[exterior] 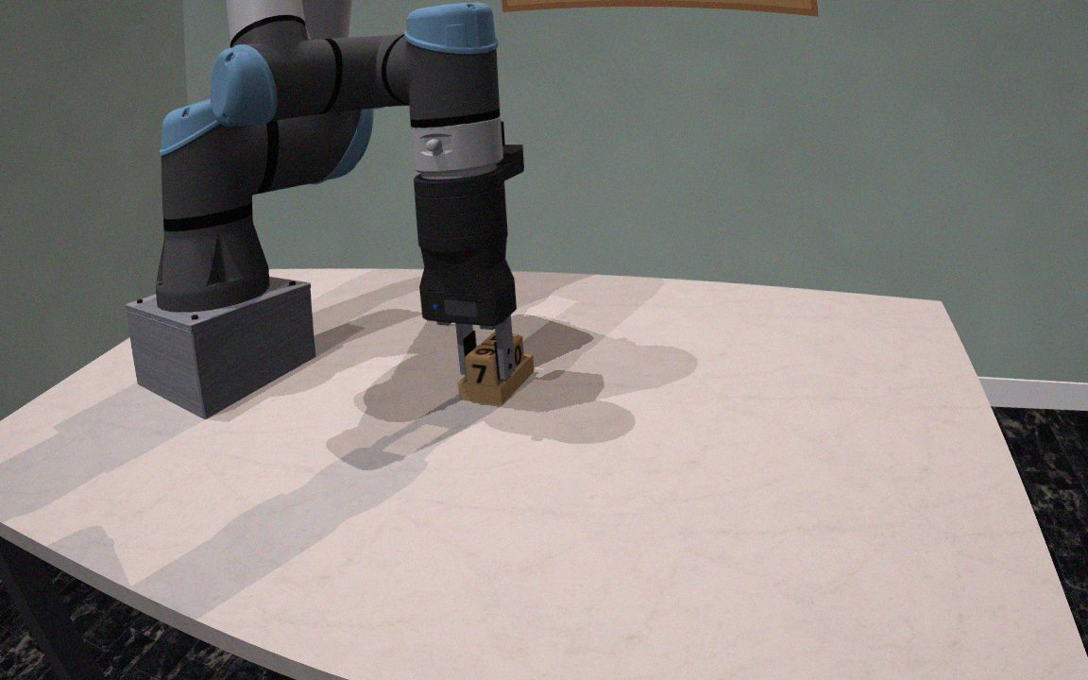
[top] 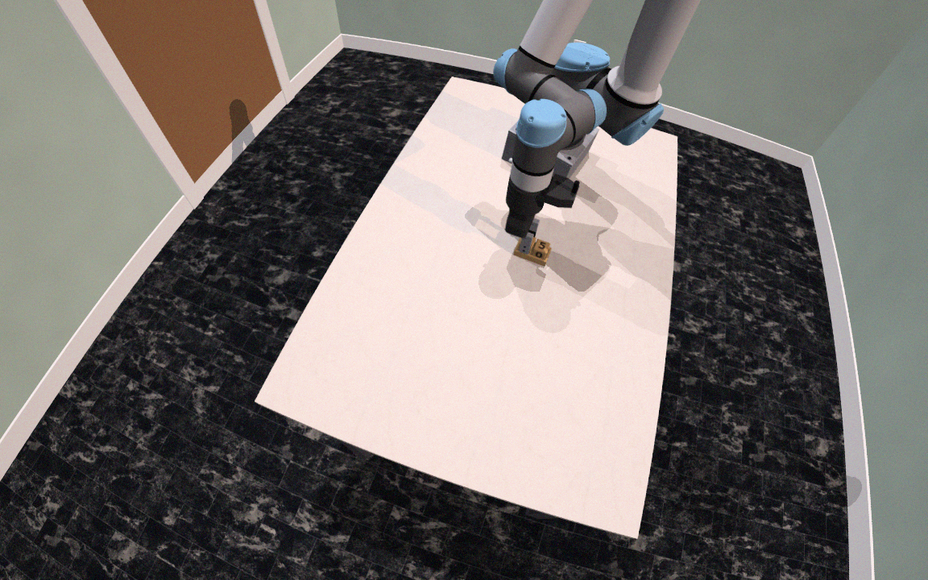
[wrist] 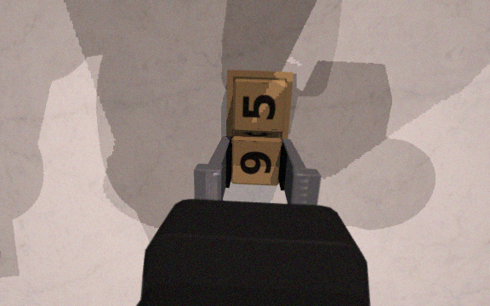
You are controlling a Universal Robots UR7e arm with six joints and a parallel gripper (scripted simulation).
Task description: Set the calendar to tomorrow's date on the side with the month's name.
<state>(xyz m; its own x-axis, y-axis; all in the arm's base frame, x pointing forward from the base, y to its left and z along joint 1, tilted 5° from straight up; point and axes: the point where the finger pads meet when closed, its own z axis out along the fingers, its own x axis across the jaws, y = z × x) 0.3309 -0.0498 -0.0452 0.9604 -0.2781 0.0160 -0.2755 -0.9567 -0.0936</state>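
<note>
Right now the wooden calendar tray is 2 cm to the left of my hand and 3 cm below it.
</note>
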